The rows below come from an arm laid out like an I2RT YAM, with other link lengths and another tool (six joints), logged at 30 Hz.
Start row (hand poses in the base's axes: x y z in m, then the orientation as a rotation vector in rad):
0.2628 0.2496 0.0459 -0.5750 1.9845 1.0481
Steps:
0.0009 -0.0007 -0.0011 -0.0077 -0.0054 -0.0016
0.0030 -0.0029 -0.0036 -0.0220 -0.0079 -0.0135
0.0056 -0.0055 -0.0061 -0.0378 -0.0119 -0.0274
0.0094 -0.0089 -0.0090 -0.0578 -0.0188 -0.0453
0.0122 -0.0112 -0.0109 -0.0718 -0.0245 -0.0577
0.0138 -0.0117 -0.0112 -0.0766 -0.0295 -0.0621
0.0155 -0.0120 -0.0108 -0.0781 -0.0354 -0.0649
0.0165 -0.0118 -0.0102 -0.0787 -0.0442 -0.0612
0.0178 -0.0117 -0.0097 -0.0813 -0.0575 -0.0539
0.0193 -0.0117 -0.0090 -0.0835 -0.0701 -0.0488
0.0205 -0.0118 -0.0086 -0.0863 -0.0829 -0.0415
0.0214 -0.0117 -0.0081 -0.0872 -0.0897 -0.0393
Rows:
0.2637 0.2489 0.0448 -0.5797 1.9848 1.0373
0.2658 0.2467 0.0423 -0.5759 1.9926 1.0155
0.2684 0.2441 0.0398 -0.5715 2.0001 0.9903
0.2722 0.2407 0.0369 -0.5662 2.0076 0.9573
0.2750 0.2384 0.0350 -0.5629 2.0119 0.9338
0.2766 0.2379 0.0347 -0.5629 2.0107 0.9243
0.2783 0.2376 0.0351 -0.5632 2.0066 0.9185
0.2793 0.2378 0.0357 -0.5710 1.9990 0.9161
0.2806 0.2379 0.0362 -0.5855 1.9883 0.9119
0.2821 0.2379 0.0369 -0.5970 1.9781 0.9071
0.2833 0.2378 0.0373 -0.6112 1.9679 0.9028
0.2842 0.2379 0.0378 -0.6166 1.9622 0.9001

